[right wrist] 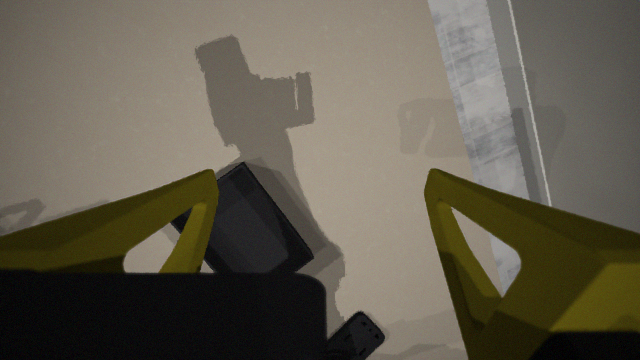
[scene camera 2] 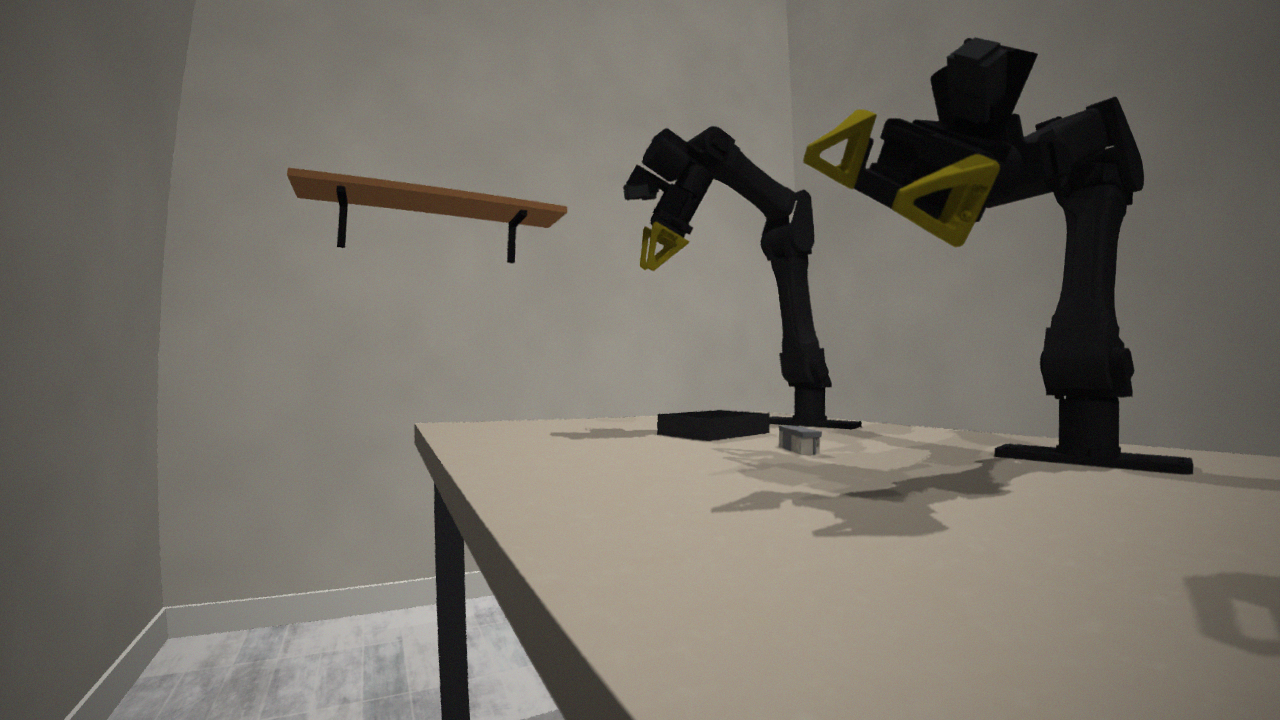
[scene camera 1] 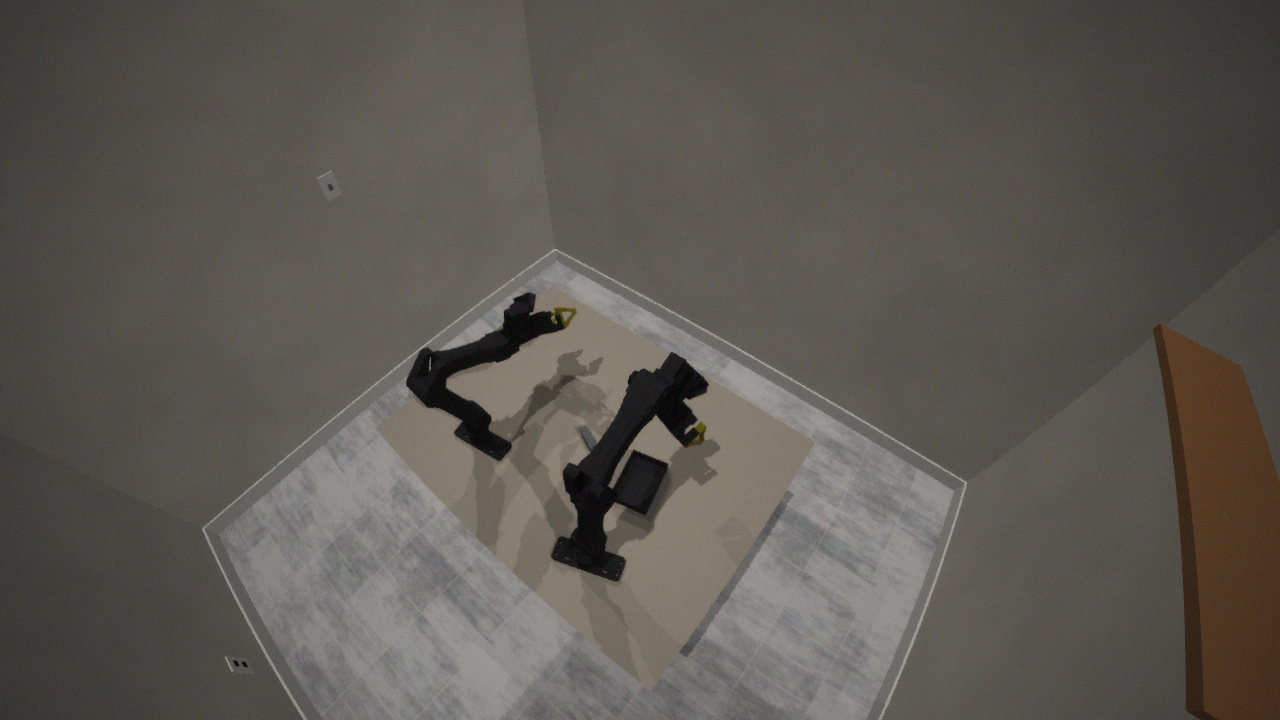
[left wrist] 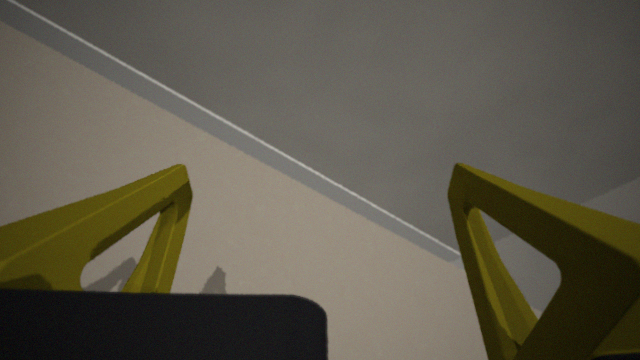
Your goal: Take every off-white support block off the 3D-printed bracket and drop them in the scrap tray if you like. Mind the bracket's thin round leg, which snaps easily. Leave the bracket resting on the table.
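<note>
The small grey bracket (scene camera 1: 587, 437) (scene camera 2: 799, 434) stands on the table beside the black scrap tray (scene camera 1: 641, 483) (scene camera 2: 712, 424) (right wrist: 250, 225). Pale parts show under its grey top in scene camera 2; support blocks and the thin leg are too small to tell apart. In scene camera 1 the right arm hides part of it. My left gripper (scene camera 1: 563, 317) (scene camera 2: 895, 179) (left wrist: 320, 178) is open and empty, high above the table and away from the bracket. My right gripper (scene camera 1: 697, 435) (scene camera 2: 657, 250) (right wrist: 321, 180) is open and empty, high over the table beyond the tray. The bracket does not show in either wrist view.
The tan table (scene camera 1: 716, 537) (scene camera 2: 572, 510) carries both arm bases (scene camera 1: 483, 440) (scene camera 1: 588, 558). The right arm reaches above the table close to the tray and bracket. A brown wall shelf (scene camera 1: 1226, 501) (scene camera 2: 420, 198) is away from the table. Arm shadows fall across the table.
</note>
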